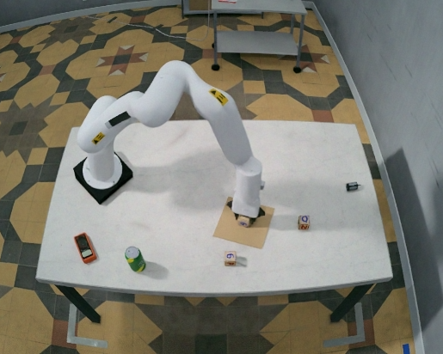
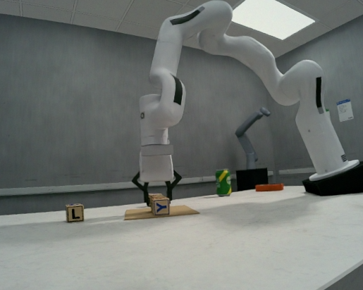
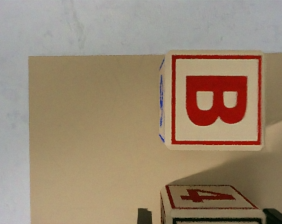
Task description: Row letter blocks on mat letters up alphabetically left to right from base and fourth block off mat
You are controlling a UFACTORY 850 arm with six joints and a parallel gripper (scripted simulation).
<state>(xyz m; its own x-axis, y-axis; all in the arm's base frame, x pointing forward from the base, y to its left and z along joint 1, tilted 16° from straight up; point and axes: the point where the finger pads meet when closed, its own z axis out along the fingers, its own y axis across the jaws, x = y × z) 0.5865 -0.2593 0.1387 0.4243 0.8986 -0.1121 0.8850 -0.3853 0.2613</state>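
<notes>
Right now my hand is 2 cm above the J block. Round my hand: tan mat 4 cm below; Q block 24 cm ahead, 5 cm to the right, 2 cm below; green can 44 cm behind, 16 cm to the right, 2 cm above.
</notes>
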